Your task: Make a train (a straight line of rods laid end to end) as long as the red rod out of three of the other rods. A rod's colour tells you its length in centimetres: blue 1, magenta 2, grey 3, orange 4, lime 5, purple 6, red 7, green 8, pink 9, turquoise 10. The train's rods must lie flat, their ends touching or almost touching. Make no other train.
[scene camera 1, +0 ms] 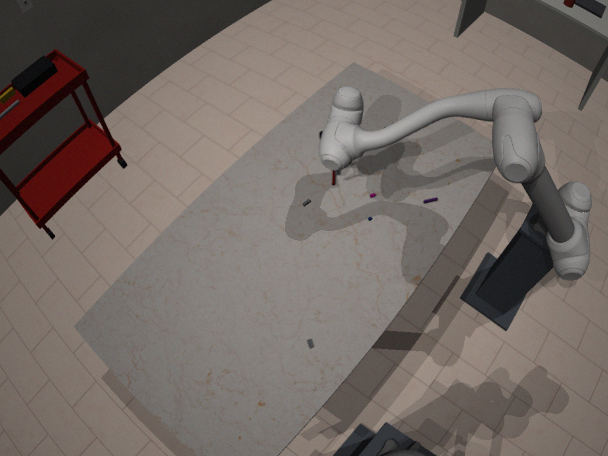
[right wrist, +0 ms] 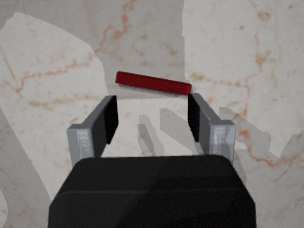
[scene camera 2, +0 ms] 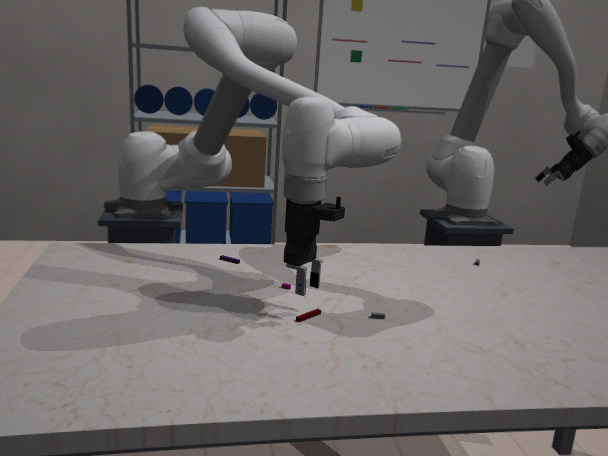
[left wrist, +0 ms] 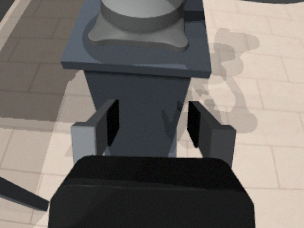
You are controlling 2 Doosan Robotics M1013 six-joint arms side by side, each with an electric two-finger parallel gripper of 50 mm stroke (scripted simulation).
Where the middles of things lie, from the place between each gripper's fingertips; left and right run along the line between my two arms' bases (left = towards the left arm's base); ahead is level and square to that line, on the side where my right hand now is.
Right now the red rod (right wrist: 125, 78) is 7 cm below my right hand (scene camera 2: 307, 290), 1 cm to the left of it and 1 cm ahead of it.
My left gripper (scene camera 2: 540, 181) is now 910 mm short of the red rod, 1070 mm to the left of it and 150 mm above it.
